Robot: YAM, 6 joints.
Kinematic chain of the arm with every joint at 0, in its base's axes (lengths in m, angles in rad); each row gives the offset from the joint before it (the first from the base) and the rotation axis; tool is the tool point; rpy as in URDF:
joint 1: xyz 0 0 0.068 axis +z
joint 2: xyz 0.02 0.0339 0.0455 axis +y
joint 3: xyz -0.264 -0.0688 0 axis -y
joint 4: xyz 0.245 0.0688 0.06 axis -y
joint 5: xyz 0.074 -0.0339 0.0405 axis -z
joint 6: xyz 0.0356 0 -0.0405 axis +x
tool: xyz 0 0 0 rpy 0 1.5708 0
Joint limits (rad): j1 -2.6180..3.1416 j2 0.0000..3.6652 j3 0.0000..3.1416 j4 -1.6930..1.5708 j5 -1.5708..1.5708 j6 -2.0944..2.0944
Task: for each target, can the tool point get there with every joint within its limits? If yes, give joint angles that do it. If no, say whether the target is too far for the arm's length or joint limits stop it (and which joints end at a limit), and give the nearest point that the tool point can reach.
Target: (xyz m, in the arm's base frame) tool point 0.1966 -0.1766 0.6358
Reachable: yes | joints 2.4855 0.8271 2.6270 -0.3190 -0.5979 1.7666
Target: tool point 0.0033 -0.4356 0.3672
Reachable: yes | joints -1.5821 1.9426 1.4257 1.3001 -0.2317 0.1809
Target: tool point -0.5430 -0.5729 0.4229
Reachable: no: too far | nearest point -0.4132 -0.4359 0.3470 | short by 0.203 m
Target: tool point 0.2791 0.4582 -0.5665
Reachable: no: too far | nearest point 0.2169 0.3561 -0.3388 | short by 0.257 m
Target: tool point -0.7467 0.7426 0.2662
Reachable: no: too far | nearest point -0.4532 0.4507 0.2050 | short by 0.418 m
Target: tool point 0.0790 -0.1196 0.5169
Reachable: yes | joints -1.1538 0.9011 1.1441 0.6653 -0.7309 -0.8657
